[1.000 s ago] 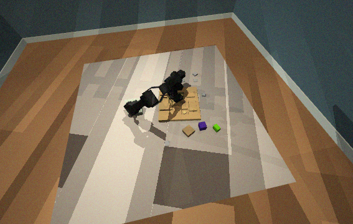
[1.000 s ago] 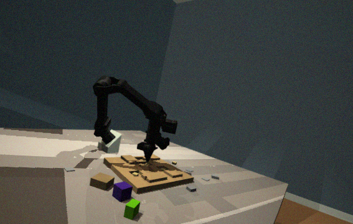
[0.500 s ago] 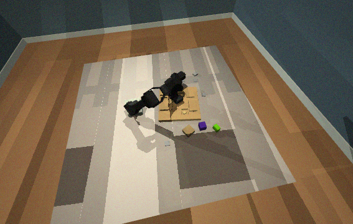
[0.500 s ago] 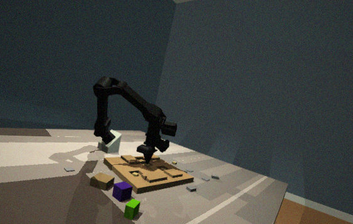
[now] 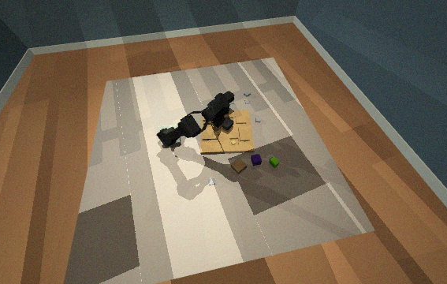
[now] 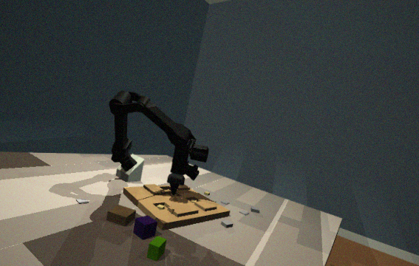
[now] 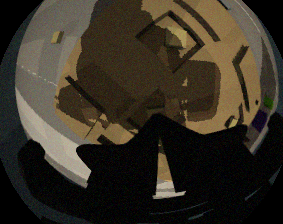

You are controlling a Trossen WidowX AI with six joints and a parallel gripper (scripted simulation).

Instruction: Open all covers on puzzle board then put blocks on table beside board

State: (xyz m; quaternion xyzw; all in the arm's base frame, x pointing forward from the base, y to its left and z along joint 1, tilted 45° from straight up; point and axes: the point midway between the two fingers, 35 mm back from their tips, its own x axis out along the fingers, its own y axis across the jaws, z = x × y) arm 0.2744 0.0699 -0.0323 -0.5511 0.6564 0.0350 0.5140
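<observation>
Right now my gripper tip is 50 mm short of the tan puzzle board. From my gripper tip the other things lie so: purple block (190 mm ahead, 230 mm to the right); brown block (100 mm ahead, 260 mm to the right, 10 mm below); green block (280 mm ahead, 250 mm to the right).
</observation>
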